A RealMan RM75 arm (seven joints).
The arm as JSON. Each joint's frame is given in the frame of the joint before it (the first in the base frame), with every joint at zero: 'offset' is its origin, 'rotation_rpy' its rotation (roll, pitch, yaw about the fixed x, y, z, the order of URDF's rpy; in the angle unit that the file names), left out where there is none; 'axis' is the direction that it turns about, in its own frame. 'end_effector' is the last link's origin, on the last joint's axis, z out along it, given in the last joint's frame.
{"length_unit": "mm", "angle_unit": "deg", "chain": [
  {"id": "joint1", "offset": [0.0, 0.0, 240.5], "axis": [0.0, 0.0, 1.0]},
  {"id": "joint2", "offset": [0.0, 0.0, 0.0], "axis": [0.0, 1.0, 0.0]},
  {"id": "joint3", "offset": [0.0, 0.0, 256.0], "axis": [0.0, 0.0, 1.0]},
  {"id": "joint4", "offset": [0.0, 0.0, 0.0], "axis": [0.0, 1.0, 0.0]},
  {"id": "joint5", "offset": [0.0, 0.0, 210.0], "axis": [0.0, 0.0, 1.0]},
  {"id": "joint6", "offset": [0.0, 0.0, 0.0], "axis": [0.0, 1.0, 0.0]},
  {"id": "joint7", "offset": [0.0, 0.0, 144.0], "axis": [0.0, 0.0, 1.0]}
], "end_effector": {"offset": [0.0, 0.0, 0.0]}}
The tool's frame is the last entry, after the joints.
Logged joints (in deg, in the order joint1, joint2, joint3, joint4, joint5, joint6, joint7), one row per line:
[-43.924, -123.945, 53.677, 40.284, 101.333, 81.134, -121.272]
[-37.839, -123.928, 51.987, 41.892, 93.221, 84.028, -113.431]
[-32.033, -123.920, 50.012, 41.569, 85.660, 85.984, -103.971]
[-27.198, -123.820, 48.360, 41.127, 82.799, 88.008, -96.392]
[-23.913, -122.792, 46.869, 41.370, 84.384, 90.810, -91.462]
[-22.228, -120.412, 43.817, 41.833, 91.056, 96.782, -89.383]
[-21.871, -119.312, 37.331, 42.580, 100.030, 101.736, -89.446]
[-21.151, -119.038, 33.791, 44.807, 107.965, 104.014, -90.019]
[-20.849, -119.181, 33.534, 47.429, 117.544, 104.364, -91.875]
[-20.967, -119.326, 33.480, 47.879, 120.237, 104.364, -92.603]
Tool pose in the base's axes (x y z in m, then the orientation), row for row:
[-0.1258, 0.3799, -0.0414, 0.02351, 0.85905, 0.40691, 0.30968]
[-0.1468, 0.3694, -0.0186, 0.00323, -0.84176, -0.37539, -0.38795]
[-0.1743, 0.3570, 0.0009, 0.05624, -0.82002, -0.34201, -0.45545]
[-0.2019, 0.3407, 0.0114, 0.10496, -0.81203, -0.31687, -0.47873]
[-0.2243, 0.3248, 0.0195, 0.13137, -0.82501, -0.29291, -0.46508]
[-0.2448, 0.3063, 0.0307, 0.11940, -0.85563, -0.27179, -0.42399]
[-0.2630, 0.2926, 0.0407, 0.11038, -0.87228, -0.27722, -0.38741]
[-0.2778, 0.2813, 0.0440, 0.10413, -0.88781, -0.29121, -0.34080]
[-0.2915, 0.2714, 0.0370, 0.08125, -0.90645, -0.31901, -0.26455]
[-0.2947, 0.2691, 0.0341, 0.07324, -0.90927, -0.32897, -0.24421]
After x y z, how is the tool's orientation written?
As a quaternion, w x y z.
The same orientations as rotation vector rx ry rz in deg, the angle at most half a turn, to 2 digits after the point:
[152.36, 72.17, 54.92]
[-151.21, -67.43, -69.69]
[-142.54, -59.45, -79.17]
[-137.14, -53.51, -80.85]
[-137.24, -48.72, -77.36]
[-143.30, -45.52, -71.01]
[-146.85, -46.67, -65.22]
[-150.01, -49.20, -57.58]
[-155.22, -54.63, -45.30]
[-156.45, -56.60, -42.02]

